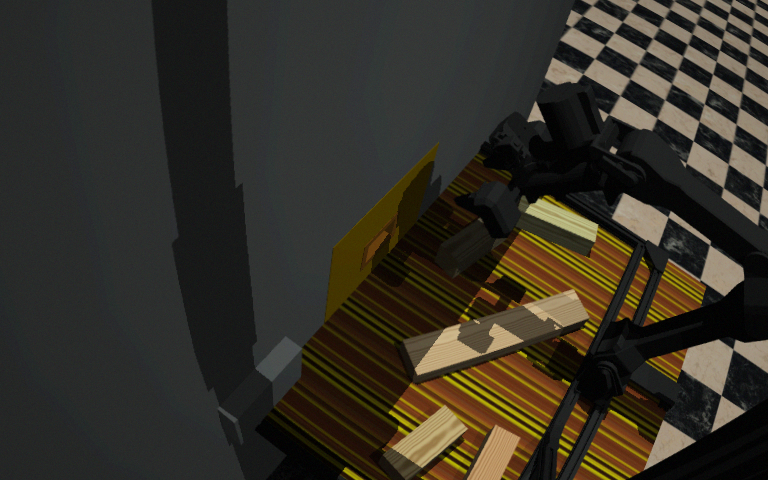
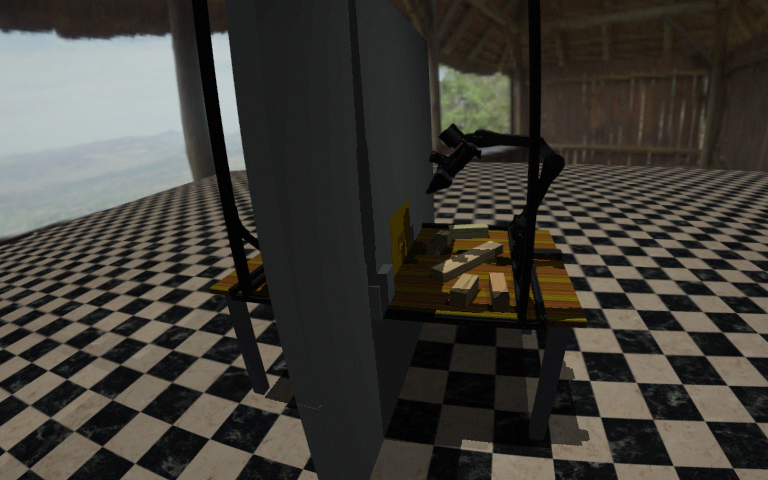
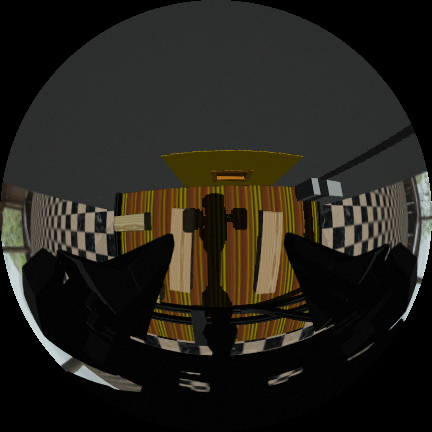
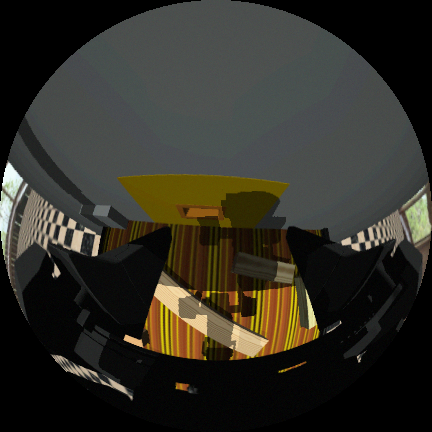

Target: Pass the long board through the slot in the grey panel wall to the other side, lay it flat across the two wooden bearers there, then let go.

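Seen in the pictures: left gripper, fingertip midpoint: [image 3: 230,239]; right gripper, fingertip midpoint: [image 1: 470,181] [image 2: 428,190] [image 4: 230,232]; left arm's base, link origin: [image 3: 220,317]; right arm's base, link origin: [image 1: 595,385].
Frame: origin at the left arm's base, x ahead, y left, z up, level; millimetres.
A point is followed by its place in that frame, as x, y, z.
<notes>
The long pale board [image 1: 498,336] @(725, -31, 13) [image 2: 467,260] @(720, -61, 13) [image 4: 212,320] @(723, 1, 13) lies slantwise on the striped table, on the right arm's side of the grey panel wall [image 1: 317,113] @(483, -230, 455) [image 2: 300,169] @(482, -680, 435) [image 3: 215,75] @(433, -4, 334) [image 4: 215,100] @(483, -14, 293). The slot's brown frame [image 3: 214,176] @(430, 6, 63) [image 4: 222,213] @(485, 10, 68) sits low in a yellow panel [image 1: 351,266] @(484, -115, 81) [image 3: 195,167] @(431, 46, 121) [image 4: 165,195] @(484, -96, 130). My right gripper [image 1: 472,180] @(579, 3, 244) [image 2: 430,189] @(579, 3, 244) [image 4: 230,232] @(579, 3, 244) is open and empty, above the table near the wall and apart from the board. On the other side, my left gripper [image 3: 230,239] @(291, -10, 299) is open and empty above two wooden bearers, a left one [image 3: 181,255] @(225, 105, 19) and a right one [image 3: 270,250] @(231, -146, 19), lying parallel.
Near the board lie a shaded block [image 1: 464,249] @(594, 69, 31) [image 4: 255,266] @(591, 90, 31), a pale block [image 1: 560,223] @(713, 253, 28) [image 2: 468,230] @(706, 242, 18) and two more blocks [image 1: 427,441] @(726, -257, 28) [image 1: 493,452] @(816, -214, 25). A short block [image 3: 131,223] @(317, 268, 28) lies at the other table's left edge. A grey block [image 1: 280,365] @(506, -310, 81) [image 2: 385,280] @(513, -353, 70) adjoins the wall.
</notes>
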